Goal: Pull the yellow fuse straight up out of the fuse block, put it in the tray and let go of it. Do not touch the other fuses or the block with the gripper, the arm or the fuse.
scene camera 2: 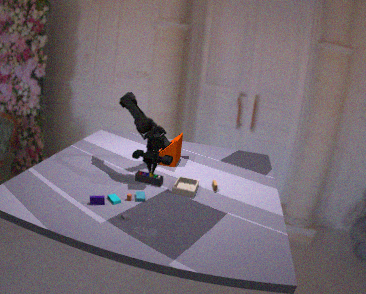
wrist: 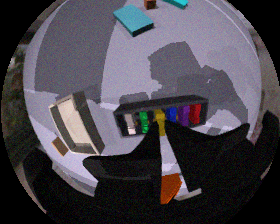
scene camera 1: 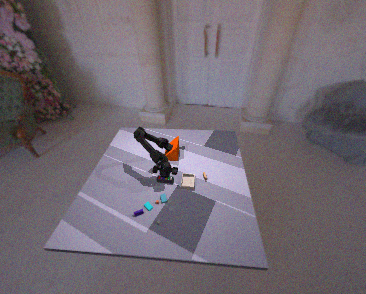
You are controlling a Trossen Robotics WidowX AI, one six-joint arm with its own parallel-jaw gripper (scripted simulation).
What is the gripper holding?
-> A yellow fuse.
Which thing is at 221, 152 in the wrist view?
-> The gripper.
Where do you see a beige tray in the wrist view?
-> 72, 117
